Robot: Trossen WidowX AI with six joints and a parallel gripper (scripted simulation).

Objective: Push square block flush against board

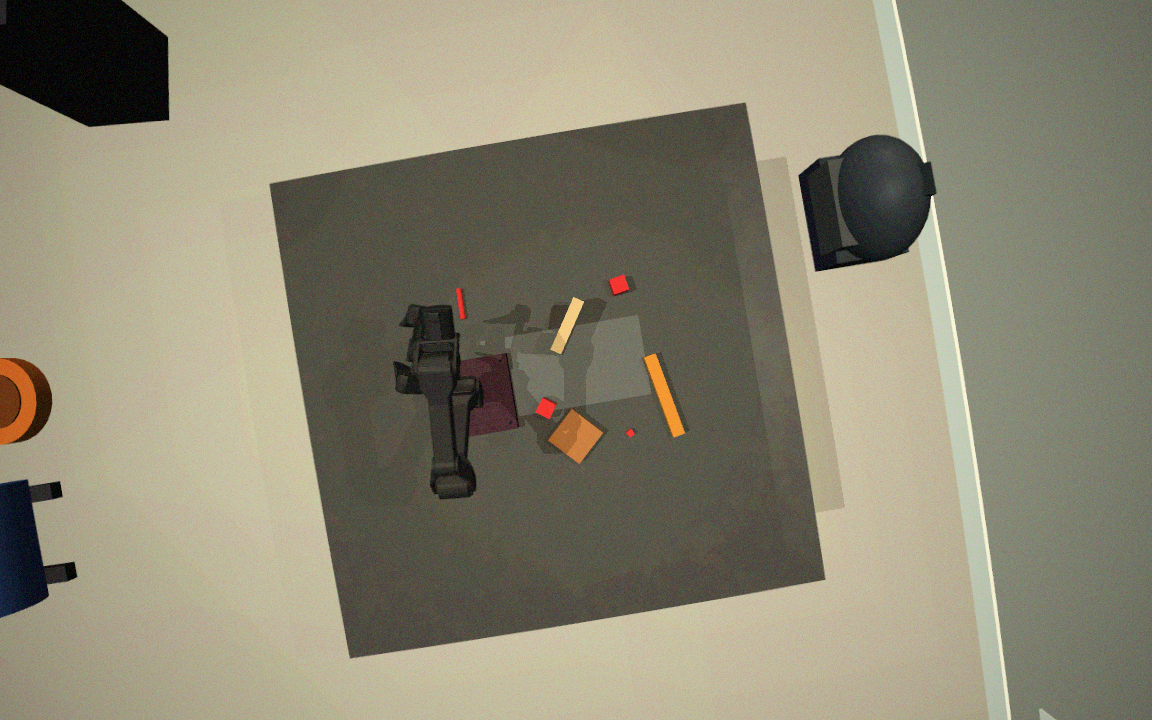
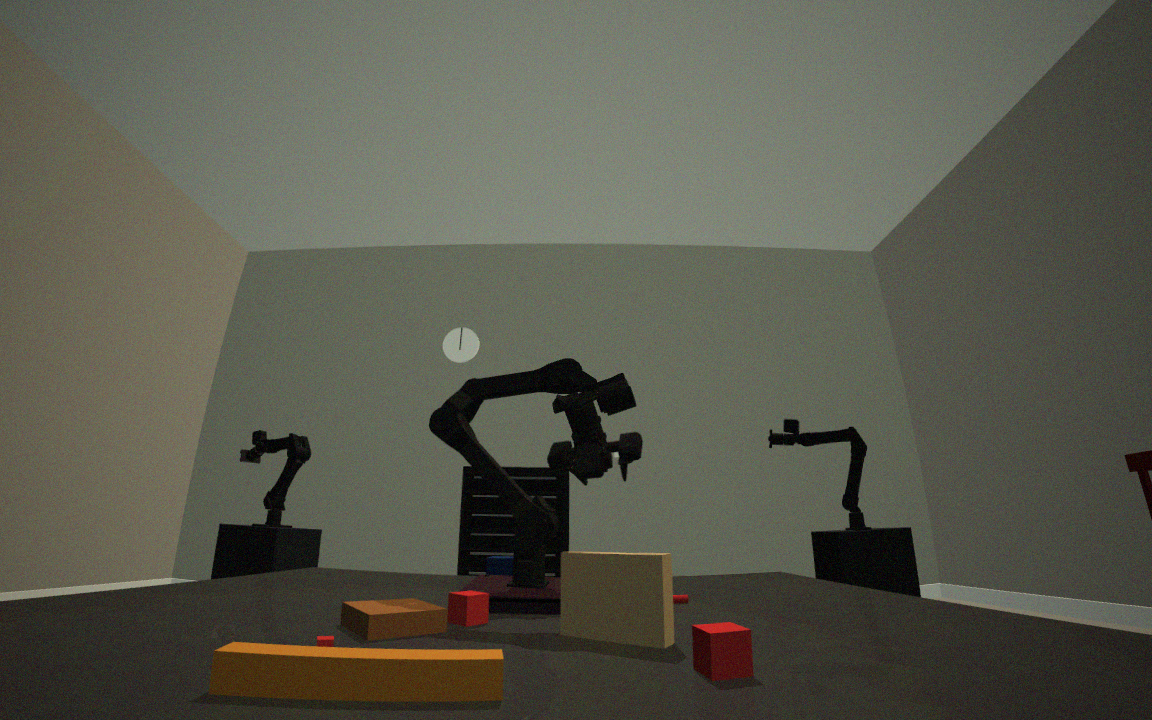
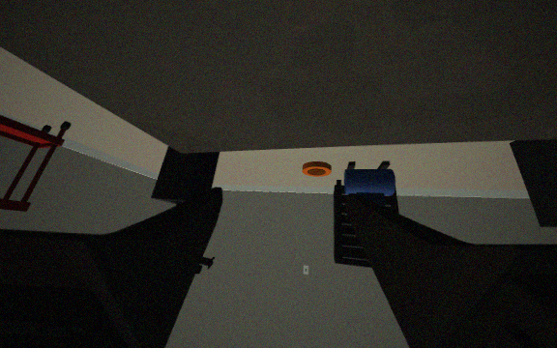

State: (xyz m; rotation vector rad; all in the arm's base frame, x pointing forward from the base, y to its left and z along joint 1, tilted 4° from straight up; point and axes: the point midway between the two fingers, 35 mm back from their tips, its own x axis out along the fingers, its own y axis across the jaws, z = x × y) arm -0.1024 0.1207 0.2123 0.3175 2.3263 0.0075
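Right now my gripper tip is 38 cm short of the tan board, 17 cm above it and 3 cm to the right of it. From my gripper tip the other things lie so: thin red stick 22 cm below, 11 cm to the left, 10 cm ahead; then tiny red piece 53 cm ahead, 25 cm to the right, 22 cm below; then square block 38 cm ahead, 25 cm to the right, 21 cm below.
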